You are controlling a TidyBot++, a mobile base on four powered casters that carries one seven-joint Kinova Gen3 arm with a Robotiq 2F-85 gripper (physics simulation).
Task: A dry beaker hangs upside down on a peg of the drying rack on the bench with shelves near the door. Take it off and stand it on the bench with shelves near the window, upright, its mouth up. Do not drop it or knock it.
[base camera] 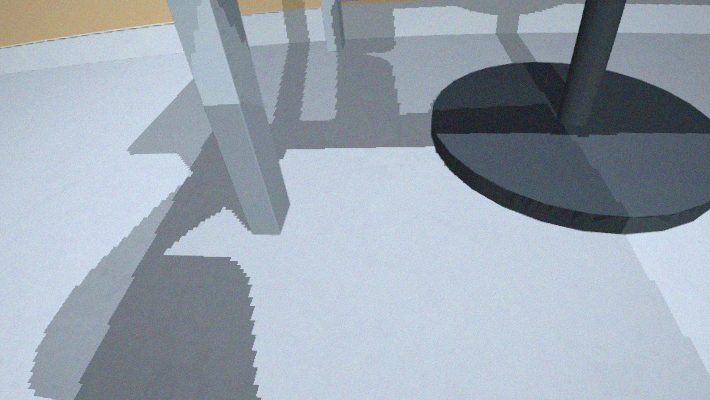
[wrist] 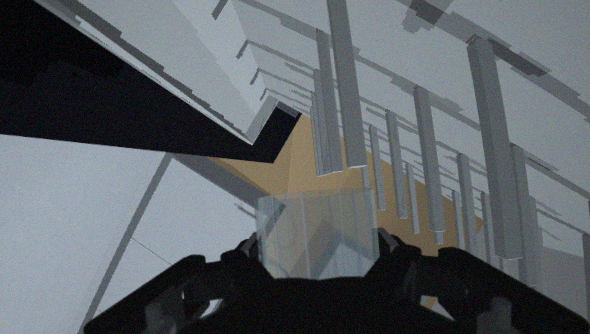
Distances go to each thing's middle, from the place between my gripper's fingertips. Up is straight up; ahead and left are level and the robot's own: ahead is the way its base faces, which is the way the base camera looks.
Right now the clear glass beaker [wrist: 320, 234] is 10 mm behind my hand, 20 mm to the left of it and 10 mm above it. Round my hand: drip tray [wrist: 205, 60]: 80 mm ahead, 140 mm to the right, 180 mm below.
